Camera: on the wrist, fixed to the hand. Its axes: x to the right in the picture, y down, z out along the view.
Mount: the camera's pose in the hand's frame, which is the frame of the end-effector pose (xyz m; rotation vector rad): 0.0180 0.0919 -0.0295 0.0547 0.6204 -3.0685
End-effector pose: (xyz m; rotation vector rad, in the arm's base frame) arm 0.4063 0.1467 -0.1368 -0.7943 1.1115 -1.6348
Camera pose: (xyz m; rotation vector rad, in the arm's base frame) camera 0.4070 0.1279 -0.2332 0.6746 0.5112 1.2081
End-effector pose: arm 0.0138 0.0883 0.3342 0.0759 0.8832 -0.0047
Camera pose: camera 0.0057 0.1825 0.3076 1.2013 -0.6485 2.6442
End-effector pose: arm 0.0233 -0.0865 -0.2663 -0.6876 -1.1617 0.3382
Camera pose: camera 0.0664 -0.0165 -0.3200 1.3629 -0.4273 -2.1707
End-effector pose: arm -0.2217 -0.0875 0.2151 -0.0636 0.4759 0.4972
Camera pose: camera -0.2638 -0.0038 0.1857 -0.7292 0.4515 -2.6052
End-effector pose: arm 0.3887 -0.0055 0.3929 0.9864 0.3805 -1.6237
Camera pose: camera 0.4846 -0.0247 0.3847 0.0214 -1.1351 1.0600
